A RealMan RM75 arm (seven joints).
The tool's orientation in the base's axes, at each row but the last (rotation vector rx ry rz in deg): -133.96, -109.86, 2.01; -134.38, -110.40, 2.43; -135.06, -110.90, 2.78; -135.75, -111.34, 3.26
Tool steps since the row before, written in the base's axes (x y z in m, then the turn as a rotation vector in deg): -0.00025, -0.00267, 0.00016, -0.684, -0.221, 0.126; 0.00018, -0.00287, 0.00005, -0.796, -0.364, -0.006; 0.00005, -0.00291, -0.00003, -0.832, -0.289, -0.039; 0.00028, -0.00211, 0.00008, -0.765, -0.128, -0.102
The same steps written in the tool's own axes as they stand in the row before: -0.00265, 0.00025, -0.00034, -0.345, -0.638, -0.079; -0.00277, 0.00072, -0.00025, -0.513, -0.707, 0.053; -0.00284, 0.00061, -0.00012, -0.448, -0.754, 0.093; -0.00201, 0.00068, -0.00018, -0.278, -0.714, 0.156
